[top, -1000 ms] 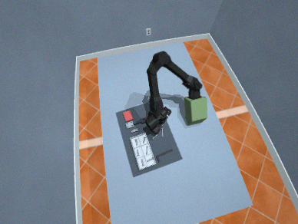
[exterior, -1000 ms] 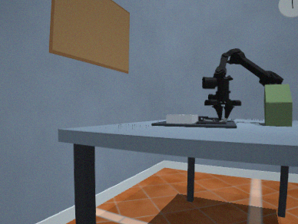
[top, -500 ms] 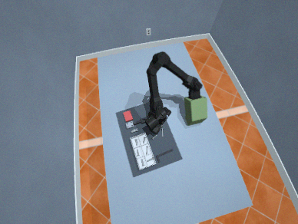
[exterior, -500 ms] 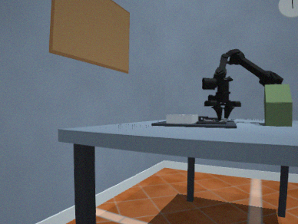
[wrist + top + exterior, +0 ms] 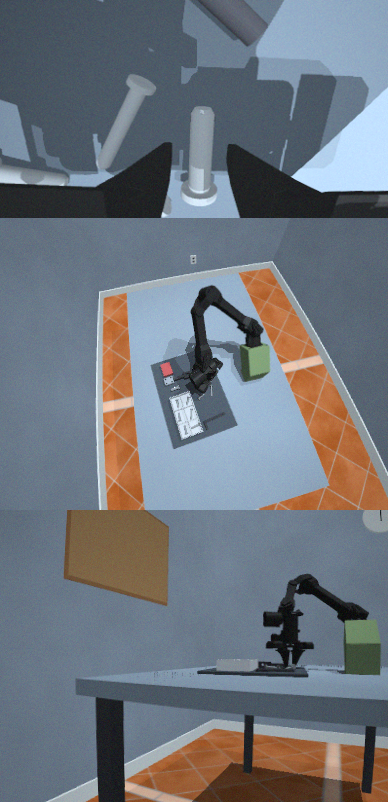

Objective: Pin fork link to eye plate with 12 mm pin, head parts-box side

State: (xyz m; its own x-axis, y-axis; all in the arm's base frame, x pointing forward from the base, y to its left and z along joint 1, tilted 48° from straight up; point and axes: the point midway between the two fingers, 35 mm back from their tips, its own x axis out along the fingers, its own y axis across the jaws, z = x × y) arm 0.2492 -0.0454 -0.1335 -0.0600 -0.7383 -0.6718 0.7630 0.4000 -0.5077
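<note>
Now: hand 40 mm short of the thin headed pin, 30 mm above it and 20 mm to the right of it. The rest, counted from my hand: thick headed pin: 190 mm ahead, 30 mm below; dark mat: 110 mm ahead, 40 mm to the left, 40 mm below; eye plate: 130 mm ahead, 60 mm to the right, 30 mm below.
</note>
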